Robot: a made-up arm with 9 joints. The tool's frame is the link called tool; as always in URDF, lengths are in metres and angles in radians. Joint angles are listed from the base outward.
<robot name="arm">
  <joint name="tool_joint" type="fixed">
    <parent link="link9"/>
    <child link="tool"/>
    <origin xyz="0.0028 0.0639 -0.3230" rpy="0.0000 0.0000 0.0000"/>
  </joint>
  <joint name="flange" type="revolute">
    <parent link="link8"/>
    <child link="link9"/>
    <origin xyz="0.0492 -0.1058 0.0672" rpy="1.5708 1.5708 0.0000"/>
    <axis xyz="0 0 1"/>
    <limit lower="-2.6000" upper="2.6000"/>
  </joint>
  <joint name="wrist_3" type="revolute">
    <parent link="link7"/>
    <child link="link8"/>
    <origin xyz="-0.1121 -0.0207 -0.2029" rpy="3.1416 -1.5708 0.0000"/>
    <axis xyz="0 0 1"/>
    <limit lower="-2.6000" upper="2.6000"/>
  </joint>
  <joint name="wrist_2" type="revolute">
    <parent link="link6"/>
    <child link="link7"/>
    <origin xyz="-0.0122 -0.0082 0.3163" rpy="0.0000 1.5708 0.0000"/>
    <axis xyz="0 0 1"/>
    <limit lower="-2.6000" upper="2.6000"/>
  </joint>
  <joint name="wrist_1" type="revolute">
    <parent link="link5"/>
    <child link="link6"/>
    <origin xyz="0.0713 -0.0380 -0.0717" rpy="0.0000 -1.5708 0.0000"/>
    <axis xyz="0 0 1"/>
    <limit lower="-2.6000" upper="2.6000"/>
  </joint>
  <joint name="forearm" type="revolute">
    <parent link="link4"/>
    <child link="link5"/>
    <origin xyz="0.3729 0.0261 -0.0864" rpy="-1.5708 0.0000 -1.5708"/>
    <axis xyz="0 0 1"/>
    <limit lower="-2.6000" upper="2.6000"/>
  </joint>
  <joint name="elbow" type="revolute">
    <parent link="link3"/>
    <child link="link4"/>
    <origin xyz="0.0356 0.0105 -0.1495" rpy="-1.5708 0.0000 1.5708"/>
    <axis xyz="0 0 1"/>
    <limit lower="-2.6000" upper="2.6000"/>
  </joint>
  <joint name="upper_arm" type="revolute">
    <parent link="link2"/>
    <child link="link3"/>
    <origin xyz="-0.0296 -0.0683 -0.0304" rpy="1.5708 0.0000 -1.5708"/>
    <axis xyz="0 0 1"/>
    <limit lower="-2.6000" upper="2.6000"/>
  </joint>
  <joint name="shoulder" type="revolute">
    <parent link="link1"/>
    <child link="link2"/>
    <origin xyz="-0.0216 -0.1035 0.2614" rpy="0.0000 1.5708 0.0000"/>
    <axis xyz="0 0 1"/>
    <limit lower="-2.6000" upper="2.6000"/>
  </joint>
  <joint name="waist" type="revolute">
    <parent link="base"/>
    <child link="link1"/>
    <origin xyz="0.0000 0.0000 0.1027" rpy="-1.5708 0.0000 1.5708"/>
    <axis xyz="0 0 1"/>
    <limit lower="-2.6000" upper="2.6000"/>
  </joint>
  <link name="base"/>
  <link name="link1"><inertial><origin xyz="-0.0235 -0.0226 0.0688"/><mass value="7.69"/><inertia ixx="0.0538" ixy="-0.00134" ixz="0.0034" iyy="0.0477" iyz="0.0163" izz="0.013"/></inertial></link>
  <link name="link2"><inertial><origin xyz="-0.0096 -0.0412 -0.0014"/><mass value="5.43"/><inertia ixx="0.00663" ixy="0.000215" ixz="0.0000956" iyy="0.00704" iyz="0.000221" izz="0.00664"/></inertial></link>
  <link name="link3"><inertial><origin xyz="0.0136 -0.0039 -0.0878"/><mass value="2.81"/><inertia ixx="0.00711" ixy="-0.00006" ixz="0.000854" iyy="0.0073" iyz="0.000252" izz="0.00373"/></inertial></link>
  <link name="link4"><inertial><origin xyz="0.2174 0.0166 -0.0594"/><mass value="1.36"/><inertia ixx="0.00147" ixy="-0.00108" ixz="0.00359" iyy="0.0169" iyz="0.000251" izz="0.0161"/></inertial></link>
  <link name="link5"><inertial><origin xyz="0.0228 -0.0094 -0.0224"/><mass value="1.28"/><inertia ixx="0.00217" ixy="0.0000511" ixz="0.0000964" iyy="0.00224" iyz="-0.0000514" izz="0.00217"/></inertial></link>
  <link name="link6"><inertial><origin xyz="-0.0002 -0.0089 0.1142"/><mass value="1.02"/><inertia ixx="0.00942" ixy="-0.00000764" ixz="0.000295" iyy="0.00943" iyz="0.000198" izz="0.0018"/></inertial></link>
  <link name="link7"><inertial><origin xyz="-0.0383 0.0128 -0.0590"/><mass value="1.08"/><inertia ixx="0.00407" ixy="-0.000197" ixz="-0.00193" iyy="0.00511" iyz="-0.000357" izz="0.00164"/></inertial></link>
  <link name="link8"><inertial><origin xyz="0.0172 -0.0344 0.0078"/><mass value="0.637"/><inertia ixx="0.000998" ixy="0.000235" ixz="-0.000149" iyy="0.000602" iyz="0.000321" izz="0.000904"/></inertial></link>
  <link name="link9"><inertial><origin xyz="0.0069 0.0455 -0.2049"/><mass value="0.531"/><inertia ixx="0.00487" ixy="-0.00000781" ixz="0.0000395" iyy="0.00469" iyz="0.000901" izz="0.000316"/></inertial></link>
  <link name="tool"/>
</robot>
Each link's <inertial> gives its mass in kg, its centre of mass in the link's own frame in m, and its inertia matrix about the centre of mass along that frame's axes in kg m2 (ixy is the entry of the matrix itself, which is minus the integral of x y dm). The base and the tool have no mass. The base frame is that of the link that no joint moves.
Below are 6 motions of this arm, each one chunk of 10 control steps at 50 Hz.
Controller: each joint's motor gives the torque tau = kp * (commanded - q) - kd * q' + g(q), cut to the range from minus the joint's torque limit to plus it. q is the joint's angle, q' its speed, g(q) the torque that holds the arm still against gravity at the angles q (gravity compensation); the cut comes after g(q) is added. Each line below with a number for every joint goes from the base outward.
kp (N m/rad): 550 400 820 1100 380 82 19 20 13
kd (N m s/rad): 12 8.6 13 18 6.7 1.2 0.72 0.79 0.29
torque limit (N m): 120 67 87 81 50 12 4.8 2.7 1.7
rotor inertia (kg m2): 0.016 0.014 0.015 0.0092 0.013 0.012 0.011 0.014 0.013
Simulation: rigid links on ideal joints. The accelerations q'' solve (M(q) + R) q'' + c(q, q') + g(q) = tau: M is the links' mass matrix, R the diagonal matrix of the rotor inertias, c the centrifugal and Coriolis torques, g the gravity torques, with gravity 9.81 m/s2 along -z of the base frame. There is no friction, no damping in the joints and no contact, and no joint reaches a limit. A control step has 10 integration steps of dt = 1/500 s. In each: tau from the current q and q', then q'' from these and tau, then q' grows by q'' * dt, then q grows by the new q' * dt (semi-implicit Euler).
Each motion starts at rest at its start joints. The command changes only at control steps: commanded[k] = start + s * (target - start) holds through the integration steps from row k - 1 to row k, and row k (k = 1, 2, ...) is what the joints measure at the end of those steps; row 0 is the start. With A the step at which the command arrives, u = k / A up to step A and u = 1 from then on. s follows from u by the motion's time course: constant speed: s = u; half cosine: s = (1 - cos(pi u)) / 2; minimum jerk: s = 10 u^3 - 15 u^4 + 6 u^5; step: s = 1 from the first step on.
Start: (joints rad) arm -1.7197 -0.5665 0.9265 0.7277 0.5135 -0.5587 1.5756 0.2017 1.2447
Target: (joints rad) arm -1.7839 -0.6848 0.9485 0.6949 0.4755 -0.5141 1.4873 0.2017 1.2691
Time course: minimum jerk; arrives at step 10
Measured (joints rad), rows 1 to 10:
1: -1.7198 -0.5668 0.9267 0.7274 0.5133 -0.5585 1.5757 0.2017 1.2447
2: -1.7208 -0.5685 0.9279 0.7255 0.5123 -0.5569 1.5759 0.2014 1.2449
3: -1.7234 -0.5731 0.9305 0.7211 0.5098 -0.5529 1.5756 0.2007 1.2455
4: -1.7281 -0.5817 0.9346 0.7146 0.5054 -0.5462 1.5737 0.1999 1.2468
5: -1.7353 -0.5948 0.9393 0.7072 0.4996 -0.5376 1.5684 0.1991 1.2488
6: -1.7446 -0.6120 0.9436 0.7003 0.4930 -0.5285 1.5587 0.1986 1.2518
7: -1.7555 -0.6322 0.9468 0.6955 0.4866 -0.5205 1.5445 0.1988 1.2558
8: -1.7670 -0.6536 0.9483 0.6937 0.4809 -0.5151 1.5268 0.1998 1.2607
9: -1.7779 -0.6738 0.9481 0.6951 0.4767 -0.5131 1.5075 0.2012 1.2658
10: -1.7871 -0.6911 0.9467 0.6984 0.4740 -0.5141 1.4894 0.2028 1.2708

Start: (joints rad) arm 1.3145 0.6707 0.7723 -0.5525 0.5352 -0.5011 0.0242 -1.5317 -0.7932
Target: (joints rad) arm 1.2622 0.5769 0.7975 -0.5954 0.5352 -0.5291 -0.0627 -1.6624 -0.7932
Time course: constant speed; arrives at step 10
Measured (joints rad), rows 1 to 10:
1: 1.3136 0.6667 0.7740 -0.5547 0.5363 -0.5018 0.0236 -1.5339 -0.7936
2: 1.3106 0.6589 0.7778 -0.5588 0.5377 -0.5027 0.0223 -1.5391 -0.7948
3: 1.3060 0.6497 0.7818 -0.5635 0.5387 -0.5037 0.0201 -1.5468 -0.7966
4: 1.3005 0.6403 0.7849 -0.5681 0.5392 -0.5052 0.0164 -1.5567 -0.7984
5: 1.2945 0.6308 0.7870 -0.5726 0.5391 -0.5077 0.0106 -1.5688 -0.7997
6: 1.2884 0.6211 0.7886 -0.5769 0.5384 -0.5112 0.0022 -1.5826 -0.8000
7: 1.2821 0.6112 0.7902 -0.5813 0.5373 -0.5158 -0.0087 -1.5976 -0.7991
8: 1.2759 0.6012 0.7919 -0.5856 0.5360 -0.5210 -0.0217 -1.6132 -0.7973
9: 1.2699 0.5912 0.7939 -0.5899 0.5348 -0.5264 -0.0360 -1.6288 -0.7949
10: 1.2641 0.5813 0.7959 -0.5942 0.5338 -0.5313 -0.0504 -1.6441 -0.7926

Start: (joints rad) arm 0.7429 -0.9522 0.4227 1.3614 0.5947 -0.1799 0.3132 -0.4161 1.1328
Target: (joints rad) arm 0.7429 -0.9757 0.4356 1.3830 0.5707 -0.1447 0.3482 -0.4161 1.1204
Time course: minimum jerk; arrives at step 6
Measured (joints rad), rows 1 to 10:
1: 0.7430 -0.9522 0.4230 1.3618 0.5944 -0.1790 0.3136 -0.4158 1.1328
2: 0.7438 -0.9522 0.4246 1.3641 0.5924 -0.1738 0.3162 -0.4139 1.1325
3: 0.7452 -0.9528 0.4279 1.3686 0.5878 -0.1628 0.3224 -0.4106 1.1314
4: 0.7465 -0.9551 0.4319 1.3741 0.5814 -0.1495 0.3317 -0.4077 1.1288
5: 0.7468 -0.9596 0.4347 1.3787 0.5758 -0.1401 0.3412 -0.4074 1.1248
6: 0.7459 -0.9660 0.4357 1.3813 0.5726 -0.1384 0.3482 -0.4102 1.1205
7: 0.7443 -0.9730 0.4356 1.3827 0.5711 -0.1416 0.3518 -0.4143 1.1172
8: 0.7427 -0.9794 0.4354 1.3837 0.5700 -0.1455 0.3526 -0.4177 1.1161
9: 0.7412 -0.9844 0.4354 1.3846 0.5688 -0.1484 0.3509 -0.4203 1.1168
10: 0.7400 -0.9875 0.4356 1.3852 0.5678 -0.1502 0.3476 -0.4222 1.1185

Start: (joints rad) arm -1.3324 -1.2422 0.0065 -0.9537 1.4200 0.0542 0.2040 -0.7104 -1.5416
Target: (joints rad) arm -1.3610 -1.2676 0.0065 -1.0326 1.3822 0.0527 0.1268 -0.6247 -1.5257
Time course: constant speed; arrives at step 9
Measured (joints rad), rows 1 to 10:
1: -1.3340 -1.2416 0.0075 -0.9579 1.4168 0.0555 0.2034 -0.7094 -1.5409
2: -1.3371 -1.2429 0.0074 -0.9660 1.4132 0.0569 0.2005 -0.7059 -1.5390
3: -1.3408 -1.2460 0.0066 -0.9761 1.4097 0.0577 0.1953 -0.6996 -1.5365
4: -1.3442 -1.2500 0.0060 -0.9862 1.4061 0.0576 0.1885 -0.6907 -1.5340
5: -1.3471 -1.2540 0.0060 -0.9957 1.4021 0.0568 0.1806 -0.6801 -1.5322
6: -1.3498 -1.2578 0.0064 -1.0044 1.3977 0.0555 0.1716 -0.6688 -1.5310
7: -1.3526 -1.2611 0.0067 -1.0129 1.3931 0.0541 0.1618 -0.6575 -1.5302
8: -1.3557 -1.2641 0.0067 -1.0214 1.3884 0.0528 0.1514 -0.6467 -1.5294
9: -1.3589 -1.2669 0.0065 -1.0300 1.3837 0.0517 0.1406 -0.6366 -1.5283
10: -1.3606 -1.2699 0.0052 -1.0346 1.3824 0.0499 0.1304 -0.6281 -1.5273

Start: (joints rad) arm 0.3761 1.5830 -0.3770 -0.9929 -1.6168 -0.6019 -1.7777 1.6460 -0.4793
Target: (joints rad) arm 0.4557 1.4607 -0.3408 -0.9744 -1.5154 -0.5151 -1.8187 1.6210 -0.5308
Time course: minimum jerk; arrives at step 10
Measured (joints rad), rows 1 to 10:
1: 0.3763 1.5827 -0.3771 -0.9928 -1.6164 -0.6015 -1.7779 1.6461 -0.4794
2: 0.3774 1.5810 -0.3777 -0.9924 -1.6139 -0.5988 -1.7791 1.6471 -0.4805
3: 0.3807 1.5757 -0.3783 -0.9915 -1.6074 -0.5906 -1.7819 1.6496 -0.4838
4: 0.3870 1.5652 -0.3773 -0.9899 -1.5959 -0.5752 -1.7863 1.6540 -0.4900
5: 0.3967 1.5490 -0.3734 -0.9875 -1.5797 -0.5533 -1.7912 1.6594 -0.4989
6: 0.4094 1.5279 -0.3661 -0.9846 -1.5604 -0.5286 -1.7955 1.6635 -0.5089
7: 0.4239 1.5045 -0.3558 -0.9813 -1.5404 -0.5068 -1.7976 1.6635 -0.5177
8: 0.4389 1.4818 -0.3442 -0.9781 -1.5230 -0.4935 -1.7972 1.6571 -0.5234
9: 0.4527 1.4633 -0.3336 -0.9752 -1.5108 -0.4920 -1.7948 1.6436 -0.5250
10: 0.4637 1.4508 -0.3261 -0.9728 -1.5048 -0.5023 -1.7927 1.6245 -0.5235

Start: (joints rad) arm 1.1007 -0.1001 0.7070 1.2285 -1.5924 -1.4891 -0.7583 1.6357 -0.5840
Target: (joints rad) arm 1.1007 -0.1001 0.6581 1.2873 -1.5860 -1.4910 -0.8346 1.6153 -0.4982
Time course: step
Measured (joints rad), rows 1 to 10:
1: 1.1188 -0.0883 0.6828 1.2583 -1.6047 -1.4644 -0.7597 1.6381 -0.5663
2: 1.1256 -0.0849 0.6716 1.2779 -1.6031 -1.4630 -0.7751 1.6375 -0.5274
3: 1.1206 -0.0875 0.6663 1.2829 -1.5977 -1.4837 -0.7996 1.6348 -0.4900
4: 1.1127 -0.0914 0.6623 1.2857 -1.5913 -1.5038 -0.8256 1.6320 -0.4694
5: 1.1044 -0.0952 0.6586 1.2888 -1.5855 -1.5159 -0.8490 1.6290 -0.4686
6: 1.0965 -0.0988 0.6554 1.2913 -1.5808 -1.5200 -0.8660 1.6250 -0.4820
7: 1.0898 -0.1021 0.6528 1.2930 -1.5774 -1.5178 -0.8744 1.6197 -0.5005
8: 1.0849 -0.1051 0.6511 1.2938 -1.5751 -1.5117 -0.8740 1.6133 -0.5157
9: 1.0821 -0.1079 0.6501 1.2937 -1.5742 -1.5035 -0.8662 1.6067 -0.5227
10: 1.0816 -0.1102 0.6499 1.2931 -1.5743 -1.4948 -0.8537 1.6009 -0.5207

